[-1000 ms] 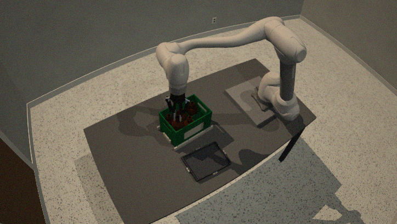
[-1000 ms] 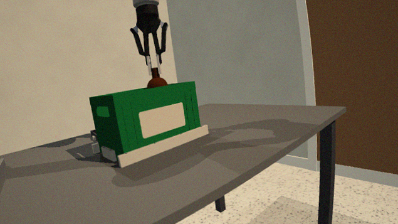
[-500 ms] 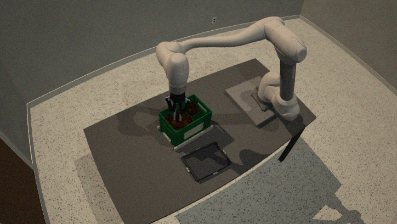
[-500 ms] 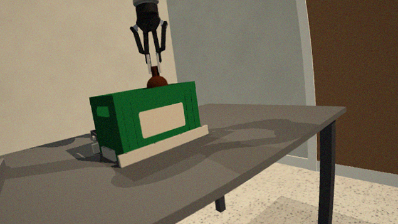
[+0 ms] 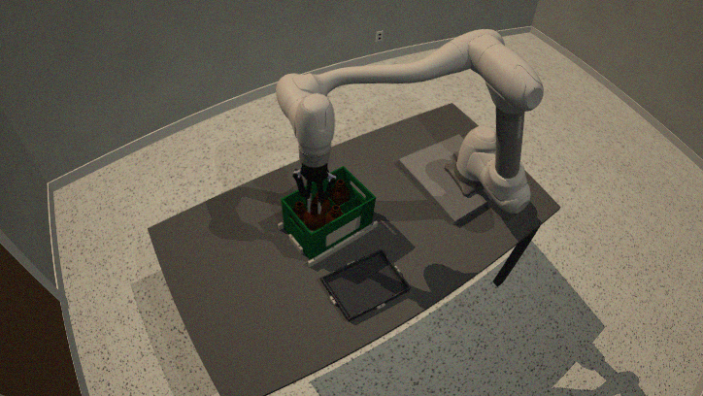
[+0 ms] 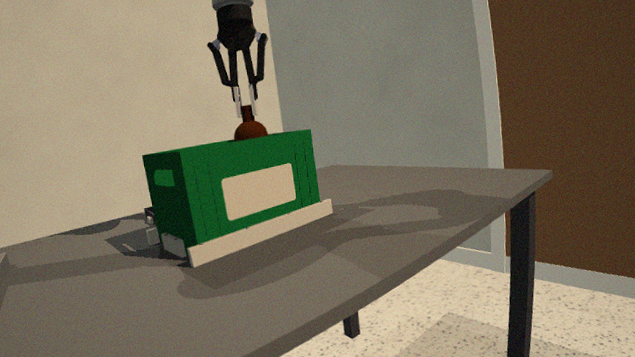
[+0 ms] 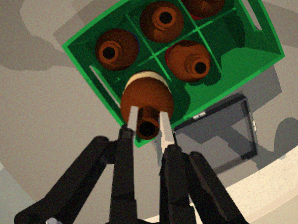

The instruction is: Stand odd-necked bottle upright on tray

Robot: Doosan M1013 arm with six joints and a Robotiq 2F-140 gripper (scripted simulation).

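Right now the bottle is 9 cm below my hand. Also, from my hand: crate 17 cm below, 7 cm behind, 6 cm to the right; then black tray 24 cm below, 22 cm to the left, 10 cm behind.
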